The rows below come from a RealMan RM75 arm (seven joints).
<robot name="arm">
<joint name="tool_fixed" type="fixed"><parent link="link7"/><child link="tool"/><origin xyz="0 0 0"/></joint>
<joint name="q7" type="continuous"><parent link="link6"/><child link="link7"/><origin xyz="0 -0.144 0" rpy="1.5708 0 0"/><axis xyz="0 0 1"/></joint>
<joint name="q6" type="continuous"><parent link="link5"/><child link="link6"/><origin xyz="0 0 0" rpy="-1.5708 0 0"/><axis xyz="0 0 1"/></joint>
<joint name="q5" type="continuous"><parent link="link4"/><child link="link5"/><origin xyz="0 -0.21 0" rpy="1.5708 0 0"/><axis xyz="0 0 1"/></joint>
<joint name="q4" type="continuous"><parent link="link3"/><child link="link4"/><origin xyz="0 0 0" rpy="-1.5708 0 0"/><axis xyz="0 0 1"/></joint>
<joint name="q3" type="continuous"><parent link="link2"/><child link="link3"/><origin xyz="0 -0.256 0" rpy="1.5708 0 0"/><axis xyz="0 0 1"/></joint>
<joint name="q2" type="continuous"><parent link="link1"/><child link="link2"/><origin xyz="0 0 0" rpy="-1.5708 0 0"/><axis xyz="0 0 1"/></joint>
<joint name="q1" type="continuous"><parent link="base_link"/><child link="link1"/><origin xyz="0 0 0.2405"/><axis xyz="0 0 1"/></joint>
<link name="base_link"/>
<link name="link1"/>
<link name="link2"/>
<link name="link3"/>
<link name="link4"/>
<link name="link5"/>
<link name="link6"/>
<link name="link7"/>
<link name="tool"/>
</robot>
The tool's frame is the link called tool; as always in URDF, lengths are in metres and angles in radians. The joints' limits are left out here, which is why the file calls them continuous.
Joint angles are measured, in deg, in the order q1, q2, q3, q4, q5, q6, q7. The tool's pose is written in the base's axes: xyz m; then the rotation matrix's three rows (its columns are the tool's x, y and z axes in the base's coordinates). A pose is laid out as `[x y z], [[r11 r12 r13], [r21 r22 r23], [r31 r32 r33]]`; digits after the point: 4 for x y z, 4 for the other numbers.
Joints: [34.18 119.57 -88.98 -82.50 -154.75 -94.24 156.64]
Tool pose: [0.1698 0.3350 -0.0127], [[0.6640 -0.4903 0.5645], [-0.6714 -0.7232 0.1616], [0.3290 -0.4864 -0.8094]]
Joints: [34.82 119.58 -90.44 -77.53 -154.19 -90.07 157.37]
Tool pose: [0.1788 0.3392 -0.0264], [[0.6509 -0.5070 0.5651], [-0.6856 -0.7122 0.1508], [0.3260 -0.4856 -0.8111]]
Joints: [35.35 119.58 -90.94 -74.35 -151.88 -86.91 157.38]
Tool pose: [0.1806 0.3418 -0.0366], [[0.6564 -0.5314 0.5355], [-0.6905 -0.7091 0.1428], [0.3038 -0.4635 -0.8324]]
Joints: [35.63 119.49 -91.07 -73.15 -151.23 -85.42 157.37]
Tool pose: [0.1813 0.3443 -0.0394], [[0.6601 -0.5367 0.5256], [-0.6922 -0.7063 0.1482], [0.2917 -0.4617 -0.8377]]
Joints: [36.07 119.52 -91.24 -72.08 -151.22 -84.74 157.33]
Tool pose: [0.1821 0.3457 -0.0417], [[0.6593 -0.5358 0.5275], [-0.6920 -0.7068 0.1471], [0.2940 -0.4620 -0.8368]]
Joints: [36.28 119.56 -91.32 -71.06 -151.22 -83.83 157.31]
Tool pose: [0.1839 0.3470 -0.0438], [[0.6579 -0.5376 0.5275], [-0.6945 -0.7039 0.1488], [0.2913 -0.4642 -0.8364]]
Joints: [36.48 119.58 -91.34 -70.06 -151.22 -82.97 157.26]
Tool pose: [0.1859 0.3484 -0.0456], [[0.6561 -0.5395 0.5277], [-0.6973 -0.7008 0.1505], [0.2886 -0.4667 -0.8360]]
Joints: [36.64 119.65 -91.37 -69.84 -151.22 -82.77 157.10]
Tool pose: [0.1854 0.3488 -0.0465], [[0.6590 -0.5369 0.5267], [-0.6943 -0.7036 0.1514], [0.2893 -0.4655 -0.8364]]
